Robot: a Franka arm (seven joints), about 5 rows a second.
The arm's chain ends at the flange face. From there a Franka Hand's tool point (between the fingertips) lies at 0.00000 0.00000 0.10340 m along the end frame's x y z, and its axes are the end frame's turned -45 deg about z.
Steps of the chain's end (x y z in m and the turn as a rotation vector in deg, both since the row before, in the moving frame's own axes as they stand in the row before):
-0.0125 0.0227 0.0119 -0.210 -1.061 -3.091
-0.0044 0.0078 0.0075 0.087 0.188 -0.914
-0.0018 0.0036 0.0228 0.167 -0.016 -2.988
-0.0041 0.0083 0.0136 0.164 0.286 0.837
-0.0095 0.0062 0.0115 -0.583 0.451 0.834
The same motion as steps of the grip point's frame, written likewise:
-0.0265 0.0062 0.0119 0.602 -0.899 -3.091
-0.0083 0.0025 0.0075 -0.071 0.194 -0.914
-0.0036 0.0010 0.0228 0.129 0.107 -2.988
-0.0082 0.0031 0.0136 -0.086 0.318 0.837
-0.0113 -0.0010 0.0115 -0.731 -0.093 0.834

